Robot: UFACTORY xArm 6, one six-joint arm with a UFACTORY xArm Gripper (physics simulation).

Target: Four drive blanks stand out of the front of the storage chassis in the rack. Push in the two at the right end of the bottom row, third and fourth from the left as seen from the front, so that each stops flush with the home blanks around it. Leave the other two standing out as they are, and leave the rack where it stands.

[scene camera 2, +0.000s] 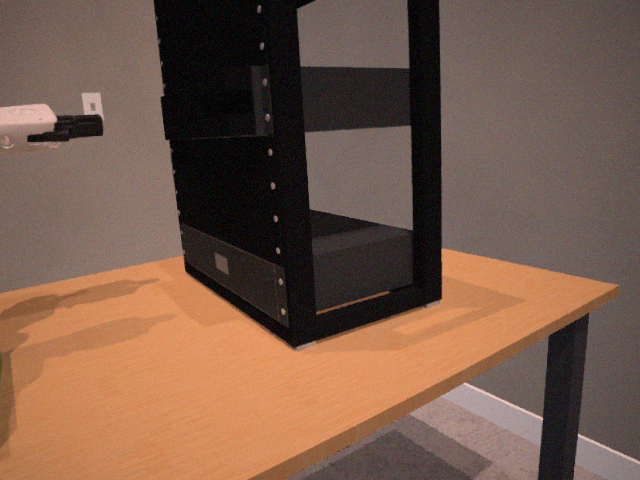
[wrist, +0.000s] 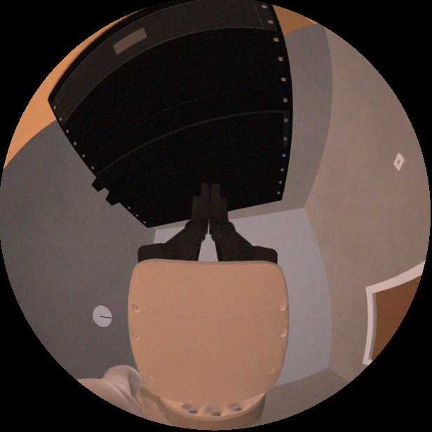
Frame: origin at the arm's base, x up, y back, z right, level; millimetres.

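Seen in the pictures: gripper, between the fingertips: (scene camera 2: 101,124).
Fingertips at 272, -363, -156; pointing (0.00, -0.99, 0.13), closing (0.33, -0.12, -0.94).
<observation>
A point is followed by its place in that frame, as x, y, z.
The black rack (scene camera 2: 426,155) {192, -714, 234} (wrist: 286,90) stands upright on the table. The dark storage chassis (scene camera 2: 356,98) {282, -613, 183} (wrist: 200,145) sits partway up it. The chassis front is nearly black in both views, so single drive blanks and how far each stands out cannot be told. Two short dark stubs (wrist: 100,183) stick out past the rack's left edge in the wrist view. My gripper (scene camera 2: 101,125) {272, -363, -156} (wrist: 209,193) is shut and empty. It is in front of the rack, at about the chassis's height in the scene view, with a gap between them there. In the wrist view its tips overlap the dark front; contact cannot be judged.
A lower unit (scene camera 2: 248,273) {24, -484, 53} (wrist: 185,22) with a pale label fills the rack's bottom. The wooden table (scene camera 2: 155,387) {-63, -279, 122} (wrist: 27,132) has its edge to the right of the rack in the scene view. A wall plate (scene camera 2: 92,98), a round clock (wrist: 102,316) and a door frame (wrist: 369,320) are farther off.
</observation>
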